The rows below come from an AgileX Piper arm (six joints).
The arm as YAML. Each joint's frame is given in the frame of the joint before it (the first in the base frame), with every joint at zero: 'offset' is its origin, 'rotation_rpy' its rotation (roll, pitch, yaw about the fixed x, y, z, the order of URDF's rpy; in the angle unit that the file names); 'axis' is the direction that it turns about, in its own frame. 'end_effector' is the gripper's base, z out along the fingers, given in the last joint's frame.
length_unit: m
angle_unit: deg
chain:
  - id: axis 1
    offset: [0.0, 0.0, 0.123]
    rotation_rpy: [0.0, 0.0, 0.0]
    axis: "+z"
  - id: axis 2
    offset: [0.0, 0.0, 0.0]
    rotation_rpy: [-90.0, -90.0, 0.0]
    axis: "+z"
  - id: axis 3
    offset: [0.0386, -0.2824, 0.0]
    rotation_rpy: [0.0, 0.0, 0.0]
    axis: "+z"
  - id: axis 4
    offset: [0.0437, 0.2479, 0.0]
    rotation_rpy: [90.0, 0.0, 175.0]
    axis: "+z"
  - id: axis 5
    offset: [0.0, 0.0, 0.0]
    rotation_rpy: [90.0, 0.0, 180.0]
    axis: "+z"
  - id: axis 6
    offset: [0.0, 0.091, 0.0]
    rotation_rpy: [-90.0, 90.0, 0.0]
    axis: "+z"
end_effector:
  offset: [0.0, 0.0, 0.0]
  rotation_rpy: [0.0, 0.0, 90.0]
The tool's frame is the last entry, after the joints.
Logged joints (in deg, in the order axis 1, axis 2, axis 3, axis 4, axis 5, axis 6), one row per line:
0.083, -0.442, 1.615, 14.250, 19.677, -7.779
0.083, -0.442, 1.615, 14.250, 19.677, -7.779
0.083, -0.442, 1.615, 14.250, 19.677, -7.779
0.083, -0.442, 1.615, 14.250, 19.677, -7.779
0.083, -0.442, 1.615, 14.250, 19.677, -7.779
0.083, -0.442, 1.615, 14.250, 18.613, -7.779
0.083, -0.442, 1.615, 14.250, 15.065, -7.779
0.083, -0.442, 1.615, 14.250, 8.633, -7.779
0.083, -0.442, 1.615, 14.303, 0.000, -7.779
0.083, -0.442, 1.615, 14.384, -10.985, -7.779
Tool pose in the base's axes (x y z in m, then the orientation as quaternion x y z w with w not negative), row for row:
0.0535, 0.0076, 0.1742, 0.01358, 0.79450, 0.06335, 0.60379
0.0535, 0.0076, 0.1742, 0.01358, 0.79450, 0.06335, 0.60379
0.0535, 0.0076, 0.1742, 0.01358, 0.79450, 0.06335, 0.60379
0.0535, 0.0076, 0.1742, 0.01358, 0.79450, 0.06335, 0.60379
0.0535, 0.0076, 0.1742, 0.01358, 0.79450, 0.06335, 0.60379
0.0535, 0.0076, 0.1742, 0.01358, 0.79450, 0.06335, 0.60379
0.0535, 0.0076, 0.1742, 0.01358, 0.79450, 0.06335, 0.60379
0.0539, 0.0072, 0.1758, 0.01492, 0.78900, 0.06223, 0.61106
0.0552, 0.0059, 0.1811, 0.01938, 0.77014, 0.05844, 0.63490
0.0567, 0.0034, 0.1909, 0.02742, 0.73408, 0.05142, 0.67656
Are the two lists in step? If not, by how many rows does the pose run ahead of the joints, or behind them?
The pose runs 2 rows behind the joints: the pose in row i belongs to the joints in row i - 2.
